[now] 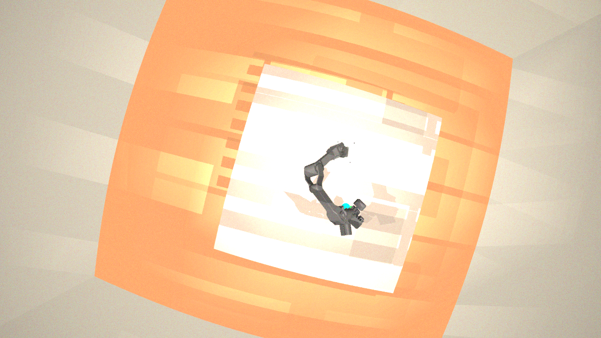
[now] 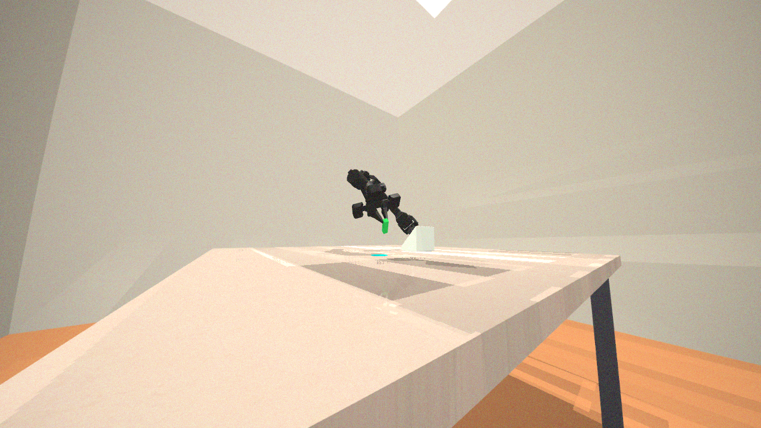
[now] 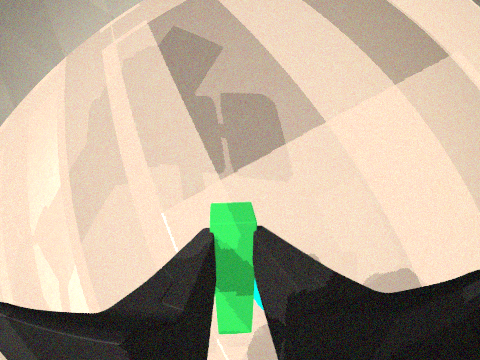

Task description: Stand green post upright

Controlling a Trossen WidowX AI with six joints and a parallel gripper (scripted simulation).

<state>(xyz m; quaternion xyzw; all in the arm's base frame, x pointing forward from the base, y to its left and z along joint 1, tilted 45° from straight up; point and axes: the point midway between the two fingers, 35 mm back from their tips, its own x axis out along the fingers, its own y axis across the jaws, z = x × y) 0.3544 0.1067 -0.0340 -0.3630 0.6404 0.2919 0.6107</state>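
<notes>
My gripper tip is now 4 cm to the left of the cyan circle and 12 cm above it. Round my gripper tip: green post 1 cm behind, 1 cm to the right, 1 cm below.
</notes>
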